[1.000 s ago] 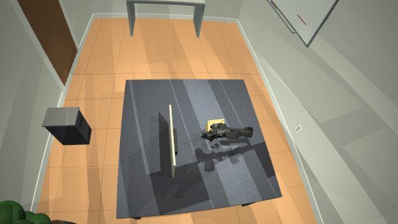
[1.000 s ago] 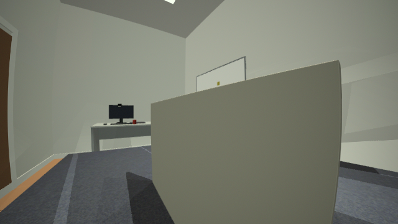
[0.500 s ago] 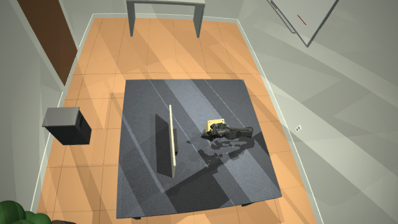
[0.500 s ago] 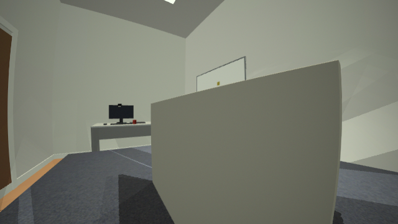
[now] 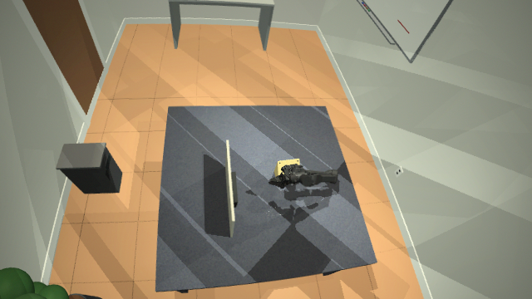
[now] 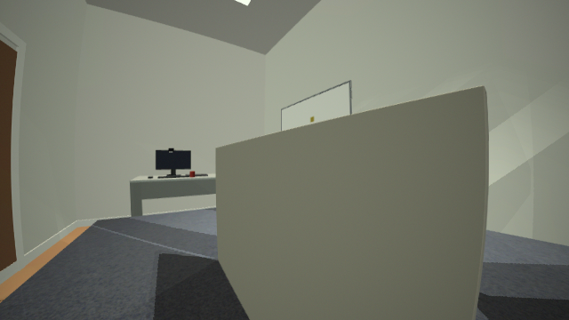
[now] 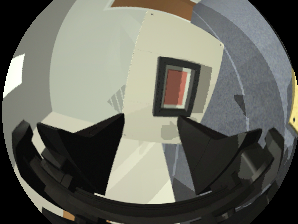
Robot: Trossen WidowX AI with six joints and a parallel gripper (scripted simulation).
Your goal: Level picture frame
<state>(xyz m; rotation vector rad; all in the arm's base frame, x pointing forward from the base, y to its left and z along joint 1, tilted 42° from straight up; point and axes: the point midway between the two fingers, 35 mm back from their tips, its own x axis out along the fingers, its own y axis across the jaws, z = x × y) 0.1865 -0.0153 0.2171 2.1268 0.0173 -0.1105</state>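
My gripper tip is 20 cm short of the picture frame, 3 cm to the left of it and 9 cm above it. The rest, counted from my gripper tip: wall panel (21 cm ahead, 4 cm to the right, 10 cm below).
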